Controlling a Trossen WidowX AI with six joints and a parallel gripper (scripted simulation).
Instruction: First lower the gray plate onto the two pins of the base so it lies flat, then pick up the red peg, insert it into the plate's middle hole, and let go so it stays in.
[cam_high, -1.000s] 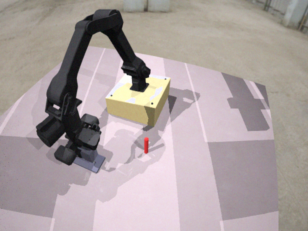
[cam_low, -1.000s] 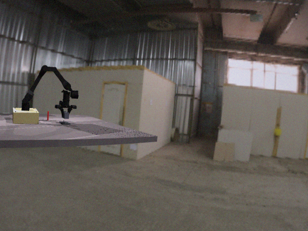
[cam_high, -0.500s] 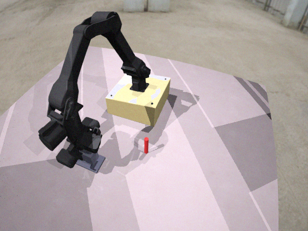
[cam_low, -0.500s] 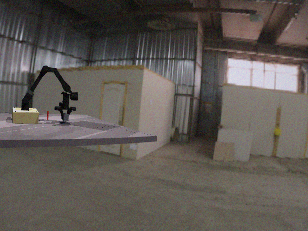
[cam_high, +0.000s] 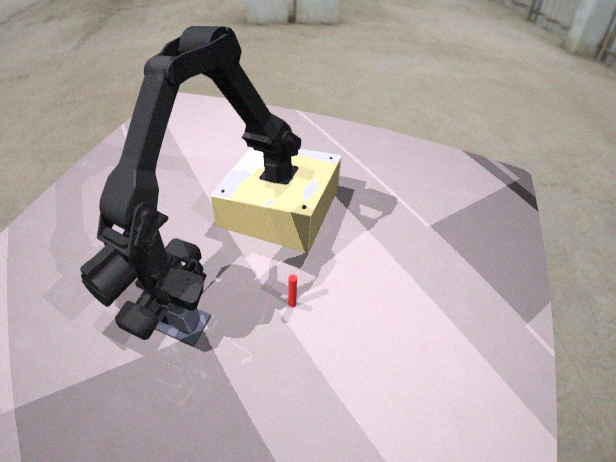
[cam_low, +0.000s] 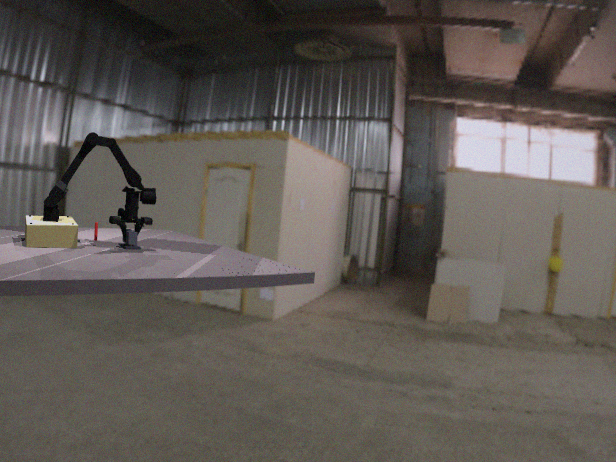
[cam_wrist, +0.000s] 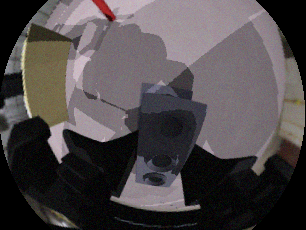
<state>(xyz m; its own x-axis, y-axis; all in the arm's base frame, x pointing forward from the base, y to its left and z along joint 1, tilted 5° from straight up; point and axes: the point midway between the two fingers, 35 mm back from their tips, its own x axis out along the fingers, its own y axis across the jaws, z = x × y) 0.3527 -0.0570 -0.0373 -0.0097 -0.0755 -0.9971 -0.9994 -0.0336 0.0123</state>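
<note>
My gripper tip is now 10 mm above the base. The rest, counted from my gripper tip: gray plate 30 mm above; then red peg 120 mm behind, 180 mm to the left, 20 mm above.
</note>
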